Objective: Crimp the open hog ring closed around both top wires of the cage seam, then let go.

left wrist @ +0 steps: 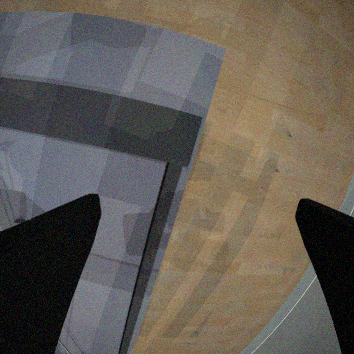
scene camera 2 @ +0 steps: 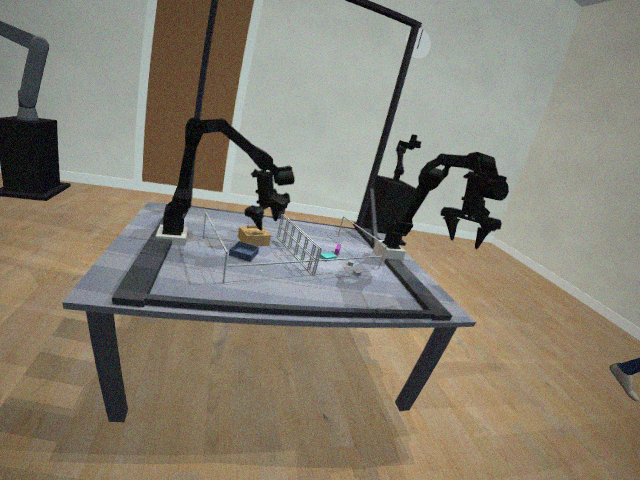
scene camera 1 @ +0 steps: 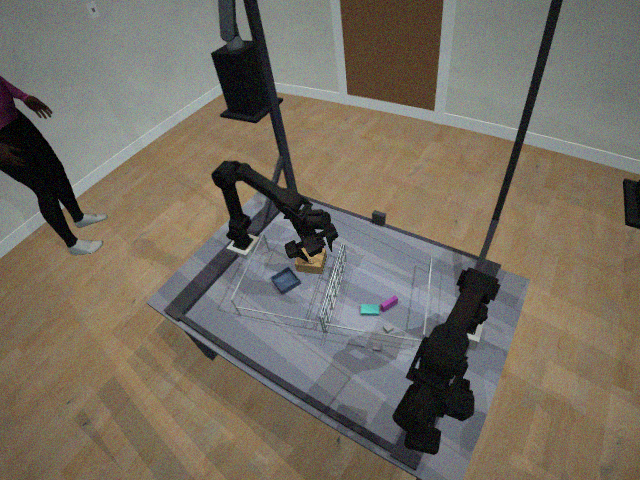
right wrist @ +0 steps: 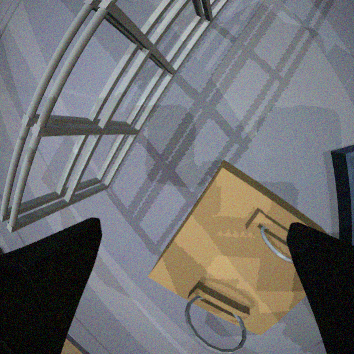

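Where they show: left gripper, fingertip midpoint: (left wrist: pixel 203 207) (scene camera 2: pixel 463 244); right gripper, fingertip midpoint: (scene camera 2: pixel 268 225) (scene camera 1: pixel 319 256) (right wrist: pixel 198 232); left arm's base, origin of the base link: (scene camera 2: pixel 391 245); right arm's base, origin of the base link: (scene camera 2: pixel 172 231) (scene camera 1: pixel 243 242).
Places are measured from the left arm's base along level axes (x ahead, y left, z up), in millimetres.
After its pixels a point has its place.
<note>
The cage seam (scene camera 1: pixel 334 284) @(x 435, y 32, z 21 mm) (scene camera 2: pixel 298 242) @(x 439, y 31, z -4 mm) (right wrist: pixel 37 126) @(x 467, y -71, z 44 mm) stands upright mid-table, its two top wires side by side. An orange block (scene camera 1: pixel 310 267) @(x 566, y -31, z -25 mm) (scene camera 2: pixel 254 236) @(x 594, y -25, z -19 mm) (right wrist: pixel 220 245) @(x 562, y -72, z -16 mm) lies beside it. In the right wrist view one metal ring (right wrist: pixel 220 349) @(x 597, y -98, z 28 mm) stands at the block's near slot and another ring (right wrist: pixel 272 250) @(x 572, y -46, z 9 mm) at its far slot, partly behind a finger; I cannot tell their gaps. I see no ring on the seam wires. My right gripper (scene camera 2: pixel 267 222) @(x 540, y -64, z 13 mm) (right wrist: pixel 198 232) @(x 540, y -64, z 13 mm) is open and empty above the block. My left gripper (scene camera 2: pixel 464 241) @(x 36, y 385, z 193 mm) (left wrist: pixel 203 207) @(x 36, y 385, z 193 mm) is open and empty, high at the table's right side.
A blue tray (scene camera 1: pixel 290 288) @(x 602, y 65, z -50 mm) (scene camera 2: pixel 242 255) @(x 647, y 82, z -45 mm) (right wrist: pixel 345 200) @(x 613, y 10, z -44 mm) lies beside the orange block. Beyond the seam lie a teal block (scene camera 1: pixel 369 310) @(x 305, y 44, z -45 mm) (scene camera 2: pixel 328 255) @(x 310, y 42, z -45 mm), a magenta block (scene camera 1: pixel 389 303) @(x 250, y 4, z -27 mm) (scene camera 2: pixel 337 249) @(x 267, y 21, z -27 mm) and two small grey pieces. Thin wire side panels stand around them on the table.
</note>
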